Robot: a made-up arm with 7 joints.
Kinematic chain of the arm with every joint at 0, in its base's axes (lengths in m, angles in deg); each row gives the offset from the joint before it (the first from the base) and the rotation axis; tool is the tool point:
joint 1: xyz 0 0 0.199 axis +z
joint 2: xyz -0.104 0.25 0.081 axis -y
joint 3: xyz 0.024 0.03 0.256 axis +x
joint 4: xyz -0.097 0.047 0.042 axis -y
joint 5: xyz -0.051 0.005 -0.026 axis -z
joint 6: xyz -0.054 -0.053 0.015 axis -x
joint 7: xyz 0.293 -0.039 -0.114 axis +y
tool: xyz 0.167 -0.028 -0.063
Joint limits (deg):
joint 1: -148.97..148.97
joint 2: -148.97..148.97
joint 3: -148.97..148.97
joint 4: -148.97..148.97
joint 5: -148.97..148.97
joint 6: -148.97..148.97
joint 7: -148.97..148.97
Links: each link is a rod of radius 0.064 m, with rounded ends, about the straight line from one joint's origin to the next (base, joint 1, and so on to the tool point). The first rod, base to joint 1, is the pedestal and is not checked.
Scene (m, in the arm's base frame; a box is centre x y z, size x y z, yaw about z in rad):
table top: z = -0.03
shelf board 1: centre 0.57 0.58 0.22 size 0.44 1.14 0.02 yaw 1
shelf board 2: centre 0.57 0.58 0.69 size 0.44 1.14 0.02 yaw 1
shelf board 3: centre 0.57 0.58 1.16 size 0.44 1.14 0.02 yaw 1
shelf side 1: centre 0.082 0.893 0.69 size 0.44 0.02 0.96 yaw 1
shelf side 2: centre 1.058 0.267 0.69 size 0.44 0.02 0.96 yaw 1
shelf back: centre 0.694 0.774 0.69 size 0.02 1.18 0.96 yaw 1
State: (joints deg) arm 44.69 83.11 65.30 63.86 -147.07 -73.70 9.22
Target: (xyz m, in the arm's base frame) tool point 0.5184 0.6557 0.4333
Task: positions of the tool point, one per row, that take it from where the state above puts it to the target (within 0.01 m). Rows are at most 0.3 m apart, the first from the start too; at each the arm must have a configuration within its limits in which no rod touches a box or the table.
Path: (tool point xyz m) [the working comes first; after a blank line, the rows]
Joints at the target: -65.78 60.53 63.51 77.71 -137.59 -62.18 3.32
Straight joint move there: touches shelf side 1.

1: -0.5786 0.4416 0.2263
2: -0.3654 0.5063 0.2923
3: -0.1797 0.4757 0.3570
4: -0.0614 0.3889 0.4228
5: 0.0302 0.3954 0.4254
6: 0.1214 0.3806 0.4280
7: 0.2075 0.3449 0.4306
8: 0.2836 0.2901 0.4333
9: 0.3853 0.3687 0.4006
10: 0.4608 0.4636 0.3863
11: 0.5059 0.5636 0.3971
12: 0.5184 0.6557 0.4333

